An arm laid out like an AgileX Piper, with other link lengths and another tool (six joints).
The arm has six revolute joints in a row. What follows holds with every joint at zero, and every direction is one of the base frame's.
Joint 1 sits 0.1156 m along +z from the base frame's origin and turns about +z.
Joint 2 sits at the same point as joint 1 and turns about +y.
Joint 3 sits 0.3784 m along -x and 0.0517 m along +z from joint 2 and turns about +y.
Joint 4 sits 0.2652 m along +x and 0.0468 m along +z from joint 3 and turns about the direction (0.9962, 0, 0.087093).
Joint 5 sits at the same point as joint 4 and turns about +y.
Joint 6 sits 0.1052 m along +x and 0.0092 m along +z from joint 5 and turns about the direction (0.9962, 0, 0.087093).
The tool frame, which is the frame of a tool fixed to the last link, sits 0.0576 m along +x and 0.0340 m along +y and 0.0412 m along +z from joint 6; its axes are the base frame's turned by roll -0.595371, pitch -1.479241 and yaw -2.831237 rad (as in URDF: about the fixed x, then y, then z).
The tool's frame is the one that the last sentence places.
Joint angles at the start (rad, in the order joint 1, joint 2, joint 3, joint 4, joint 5, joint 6):
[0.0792 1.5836 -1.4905 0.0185 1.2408 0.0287]
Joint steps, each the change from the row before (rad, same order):
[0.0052 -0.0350 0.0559 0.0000 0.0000 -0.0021]
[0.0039 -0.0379 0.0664 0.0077 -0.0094 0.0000]
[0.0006 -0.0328 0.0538 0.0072 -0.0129 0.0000]
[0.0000 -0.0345 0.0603 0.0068 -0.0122 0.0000]
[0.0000 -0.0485 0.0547 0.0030 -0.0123 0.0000]
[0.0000 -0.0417 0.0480 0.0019 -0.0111 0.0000]
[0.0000 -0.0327 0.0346 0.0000 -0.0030 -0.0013]
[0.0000 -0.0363 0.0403 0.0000 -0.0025 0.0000]
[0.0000 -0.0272 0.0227 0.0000 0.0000 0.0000]
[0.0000 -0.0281 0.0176 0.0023 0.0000 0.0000]
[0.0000 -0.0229 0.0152 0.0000 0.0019 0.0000]
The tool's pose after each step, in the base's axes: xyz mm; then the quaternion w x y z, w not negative. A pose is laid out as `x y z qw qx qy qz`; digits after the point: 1 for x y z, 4 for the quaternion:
392.7 69.1 364.1 0.1216 0.9811 -0.0084 0.1504
375.5 70.2 356.5 0.1185 0.9829 -0.0060 0.1409
361.9 70.2 351.1 0.1154 0.9839 -0.0061 0.1366
346.7 69.8 343.7 0.1128 0.9851 -0.0061 0.1295
329.1 68.6 342.3 0.1111 0.9849 -0.0071 0.1323
313.9 67.5 340.1 0.1100 0.9847 -0.0079 0.1345
301.7 66.4 338.5 0.1101 0.9847 -0.0073 0.1352
287.7 65.1 335.4 0.1102 0.9848 -0.0073 0.1344
278.2 64.3 335.3 0.1100 0.9845 -0.0076 0.1366
269.3 63.8 337.0 0.1084 0.9839 -0.0085 0.1417
261.7 63.2 337.7 0.1081 0.9835 -0.0088 0.1445

